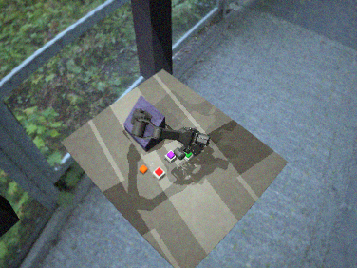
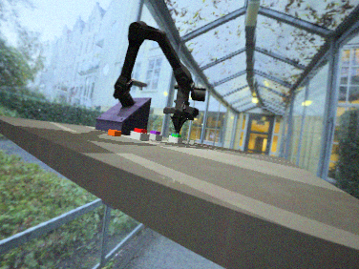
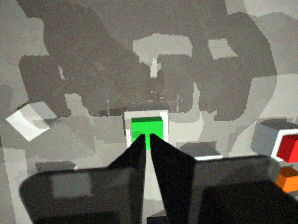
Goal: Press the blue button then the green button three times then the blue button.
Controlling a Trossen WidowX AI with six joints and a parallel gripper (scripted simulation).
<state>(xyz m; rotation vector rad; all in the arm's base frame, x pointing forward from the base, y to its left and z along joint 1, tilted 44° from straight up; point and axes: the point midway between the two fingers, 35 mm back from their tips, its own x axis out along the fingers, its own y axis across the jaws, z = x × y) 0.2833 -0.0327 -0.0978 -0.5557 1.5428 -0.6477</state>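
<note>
My gripper tip is 10 mm above the green button. Round my gripper tip: purple button: 70 mm to the right, 70 mm behind, 10 mm below; then blue button: 130 mm to the left, 80 mm behind, 10 mm below; then red button: 200 mm to the right, 40 mm behind, 10 mm below.
</note>
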